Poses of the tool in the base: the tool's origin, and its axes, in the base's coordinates. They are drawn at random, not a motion.
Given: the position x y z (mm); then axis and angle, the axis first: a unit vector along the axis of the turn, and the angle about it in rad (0 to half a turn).
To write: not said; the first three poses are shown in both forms.
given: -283 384 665 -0.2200 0.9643 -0.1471 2.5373
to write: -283 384 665 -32.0 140.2 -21.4
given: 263 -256 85 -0.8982 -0.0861 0.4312 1.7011
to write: 263 -256 85 -87.5 -8.4 42.0
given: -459 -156 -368 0.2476 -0.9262 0.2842 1.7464
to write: -459 -156 -368 24.8 -92.7 28.4
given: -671 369 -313 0.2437 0.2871 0.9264 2.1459
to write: -671 369 -313 30.0 35.3 113.9
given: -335 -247 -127 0.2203 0.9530 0.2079 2.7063
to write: -335 -247 -127 34.2 147.8 32.2
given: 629 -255 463 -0.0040 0.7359 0.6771 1.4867
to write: 629 -255 463 -0.3 62.7 57.7
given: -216 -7 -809 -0.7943 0.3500 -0.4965 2.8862
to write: -216 -7 -809 -131.4 57.9 -82.1
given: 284 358 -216 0.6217 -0.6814 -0.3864 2.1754
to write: 284 358 -216 77.5 -84.9 -48.2
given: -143 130 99 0.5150 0.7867 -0.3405 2.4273
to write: -143 130 99 71.6 109.4 -47.4
